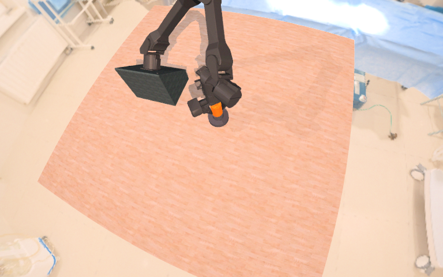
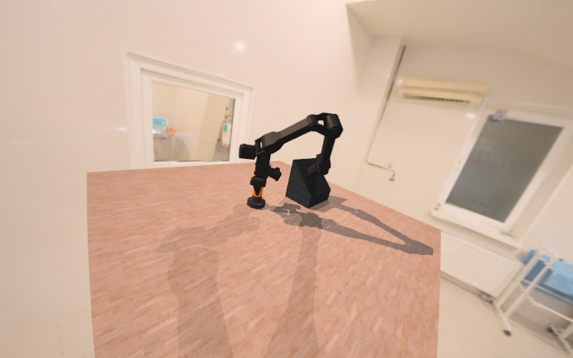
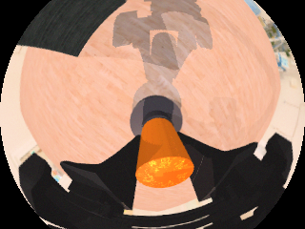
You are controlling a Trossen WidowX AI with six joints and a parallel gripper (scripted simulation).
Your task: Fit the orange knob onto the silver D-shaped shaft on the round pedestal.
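The pedestal is 3 cm below my gripper tip. The rest, counted from my gripper tip: orange knob: 3 cm above.
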